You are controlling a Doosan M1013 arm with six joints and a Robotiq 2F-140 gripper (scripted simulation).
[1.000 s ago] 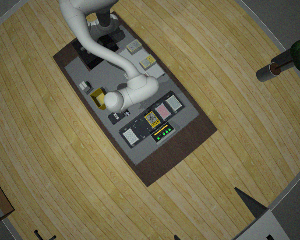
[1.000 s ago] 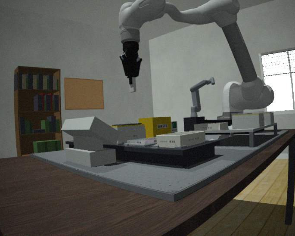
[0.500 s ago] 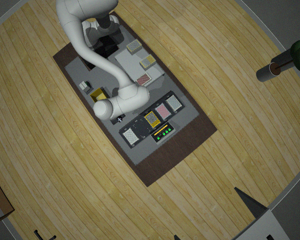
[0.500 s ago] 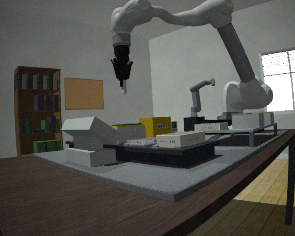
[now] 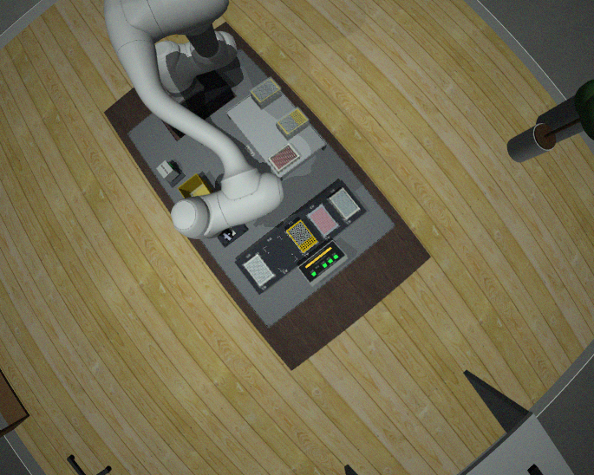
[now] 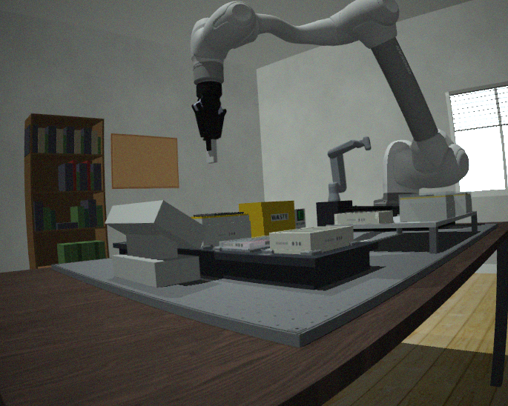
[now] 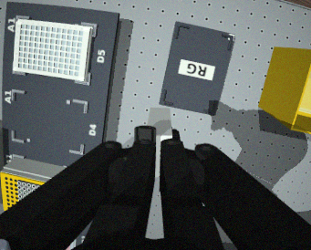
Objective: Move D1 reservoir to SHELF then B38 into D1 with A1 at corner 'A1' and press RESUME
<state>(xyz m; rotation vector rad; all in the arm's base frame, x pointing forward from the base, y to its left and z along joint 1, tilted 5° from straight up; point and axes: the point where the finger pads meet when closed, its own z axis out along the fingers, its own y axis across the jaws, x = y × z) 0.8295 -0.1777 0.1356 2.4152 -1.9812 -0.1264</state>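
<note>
Now: the resume post 470 mm behind my hand, 220 mm below it and 100 mm to the right of it. From my hand the other things lie so: yellow tip rack (230 mm to the left, 190 mm below, 180 mm ahead); yellow waste bin (260 mm behind, 240 mm below, 50 mm to the right); RG nest (280 mm below, 50 mm behind, 30 mm to the right).
</note>
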